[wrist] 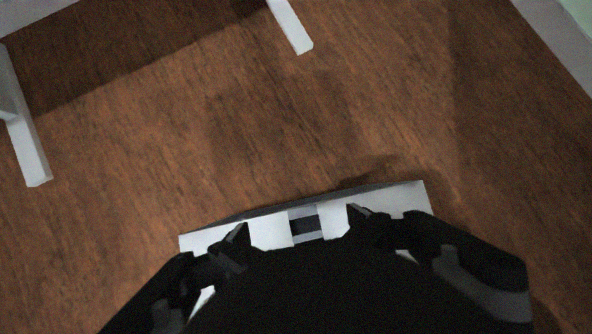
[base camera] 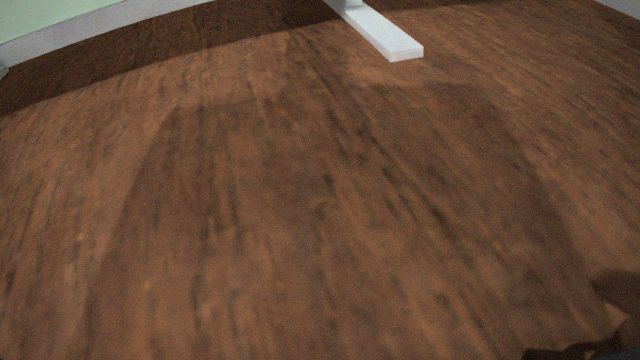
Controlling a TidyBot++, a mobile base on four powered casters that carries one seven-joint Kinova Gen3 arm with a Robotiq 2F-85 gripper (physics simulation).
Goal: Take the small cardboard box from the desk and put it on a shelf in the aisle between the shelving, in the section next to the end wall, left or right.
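Places are measured from the arm's base along level axes (x ahead, y left, z up), in centimetres.
Pixels of known places: gripper, between the fingertips: [wrist: 298,223].
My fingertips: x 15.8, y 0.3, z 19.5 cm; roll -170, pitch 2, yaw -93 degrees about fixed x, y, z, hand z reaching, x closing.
Note:
Behind a point stands the place of what it marks.
My gripper [wrist: 298,223] {x 15.8, y 0.3, z 19.5 cm} is open in the wrist view, with its two black fingers spread wide and no object between them. It hangs over the white top of the robot's base [wrist: 270,232] {x 11.7, y 7.0, z -1.4 cm}, which shows behind the fingers. The small cardboard box does not show in either view. No desk top or shelf board shows. A white foot bar [base camera: 385,35] [wrist: 292,27] lies on the floor ahead; whether it belongs to the desk or to shelving I cannot tell.
A second white foot bar [wrist: 30,150] stands at the left of the wrist view. A pale baseboard [base camera: 100,42] [wrist: 555,40] {x 56.2, y -120.7, z -36.9 cm} runs below a light green wall [base camera: 45,17] {x 125.0, y 100.1, z -27.5 cm} [wrist: 580,15] {x 59.9, y -121.1, z -29.3 cm}. The brown wooden floor [base camera: 320,200] {x 41.0, y 2.5, z -39.6 cm} [wrist: 250,125] {x 49.9, y 14.0, z -39.6 cm} carries broad shadows.

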